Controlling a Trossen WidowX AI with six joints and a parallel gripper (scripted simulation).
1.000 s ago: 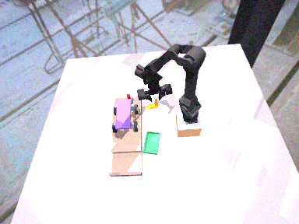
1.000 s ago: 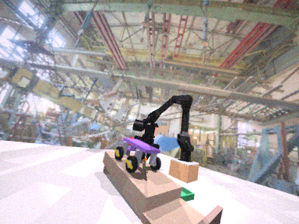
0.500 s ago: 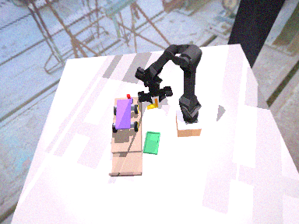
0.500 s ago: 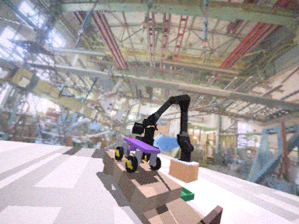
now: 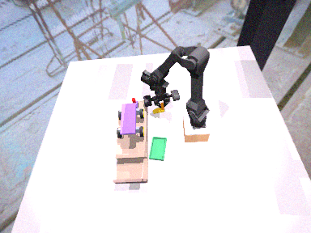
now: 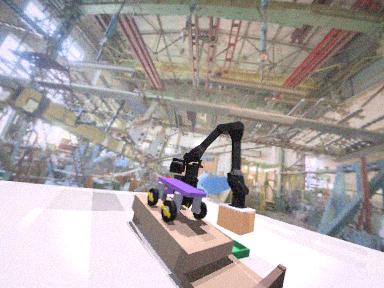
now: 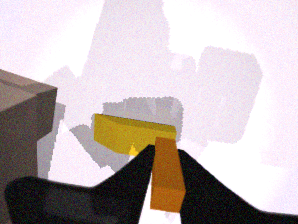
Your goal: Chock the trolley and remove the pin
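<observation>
My gripper tip is 14 cm short of the red-headed stop pin, 1 cm to the right of it and 10 cm below it. Round my gripper tip: yellow chock: 2 cm ahead, 1 cm below; brown ramp: 17 cm ahead, 12 cm to the left, 2 cm above; purple trolley: 17 cm ahead, 12 cm to the left, 8 cm above.
</observation>
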